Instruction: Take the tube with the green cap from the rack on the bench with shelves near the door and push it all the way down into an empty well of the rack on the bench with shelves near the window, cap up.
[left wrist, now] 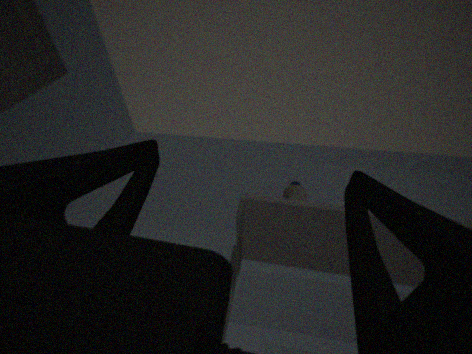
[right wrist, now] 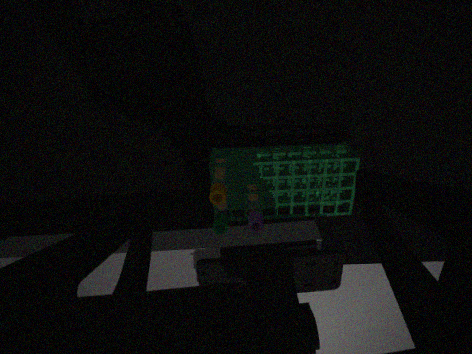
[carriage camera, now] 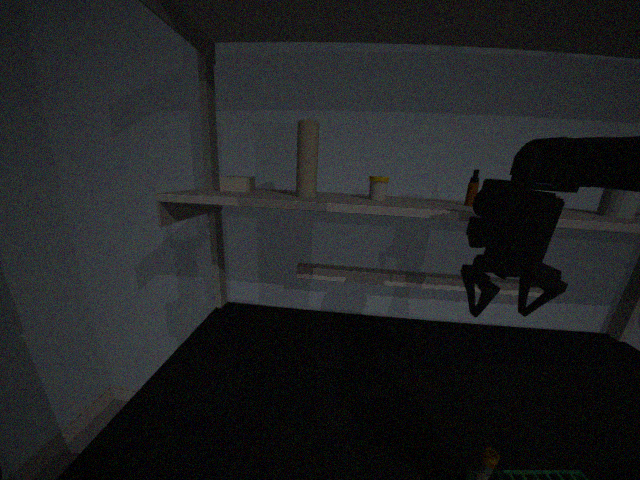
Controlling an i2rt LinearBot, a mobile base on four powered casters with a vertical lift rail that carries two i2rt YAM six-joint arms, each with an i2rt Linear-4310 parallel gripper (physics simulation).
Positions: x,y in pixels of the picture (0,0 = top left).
my left gripper: left wrist 251,165; not seen in the right wrist view (out of frame); not seen in the carriage camera view (out of frame)
my right gripper: right wrist 250,198; carriage camera 497,314; not seen in the left wrist view (out of frame)
